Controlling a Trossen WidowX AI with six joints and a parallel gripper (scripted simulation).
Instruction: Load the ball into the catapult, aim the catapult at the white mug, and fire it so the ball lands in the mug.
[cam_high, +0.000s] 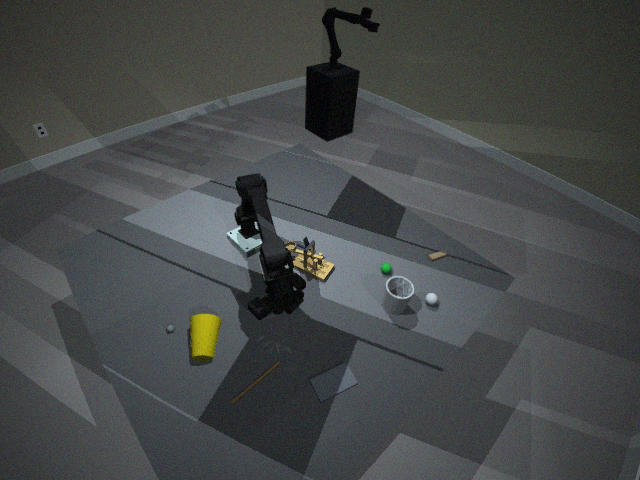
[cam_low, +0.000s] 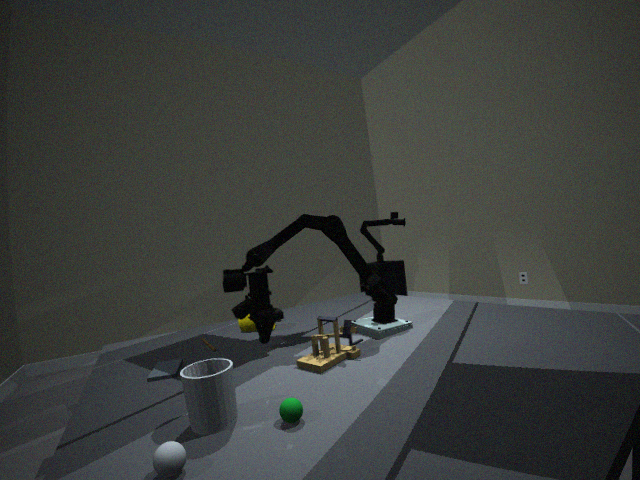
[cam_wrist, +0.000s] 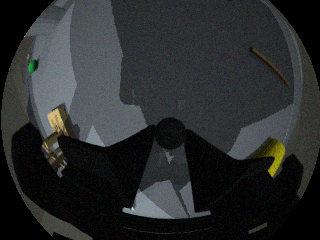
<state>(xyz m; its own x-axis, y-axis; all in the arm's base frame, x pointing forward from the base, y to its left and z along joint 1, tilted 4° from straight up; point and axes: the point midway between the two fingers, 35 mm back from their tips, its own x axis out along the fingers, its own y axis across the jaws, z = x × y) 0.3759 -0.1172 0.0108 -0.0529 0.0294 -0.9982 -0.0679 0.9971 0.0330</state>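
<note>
Right now the wooden catapult is 210 mm to the left of my gripper tip, 130 mm behind it and 20 mm above it. From my gripper tip the other things lie so: thin wooden stick (180 mm to the right, 140 mm ahead, 20 mm below); then black ball (right at my gripper tip); then grey plate (280 mm ahead, 20 mm below, 10 mm to the right).
</note>
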